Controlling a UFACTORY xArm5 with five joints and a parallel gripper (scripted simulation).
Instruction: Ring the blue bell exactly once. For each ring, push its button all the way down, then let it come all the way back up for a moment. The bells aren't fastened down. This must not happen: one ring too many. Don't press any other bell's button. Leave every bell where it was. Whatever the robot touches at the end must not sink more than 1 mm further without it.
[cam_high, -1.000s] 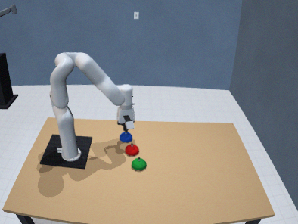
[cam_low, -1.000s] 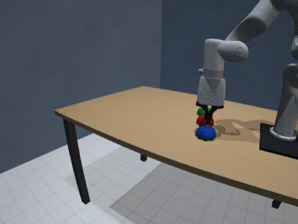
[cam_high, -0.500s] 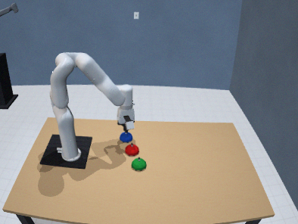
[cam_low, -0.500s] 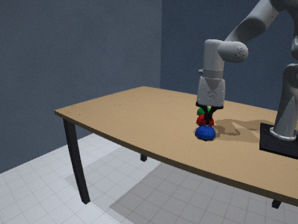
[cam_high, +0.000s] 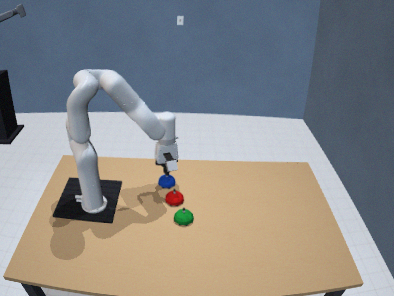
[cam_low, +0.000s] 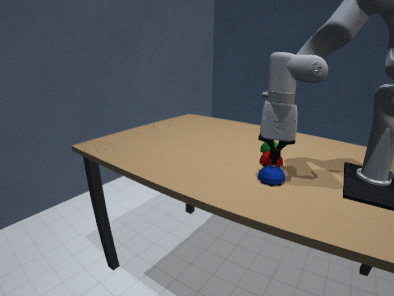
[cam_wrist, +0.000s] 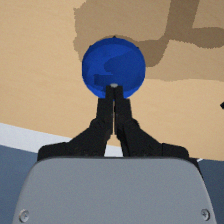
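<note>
The blue bell is 40 mm below my hand. The rest, counted from my hand: red bell (40 mm ahead, 130 mm to the right, 40 mm below); green bell (70 mm ahead, 250 mm to the right, 40 mm below).
</note>
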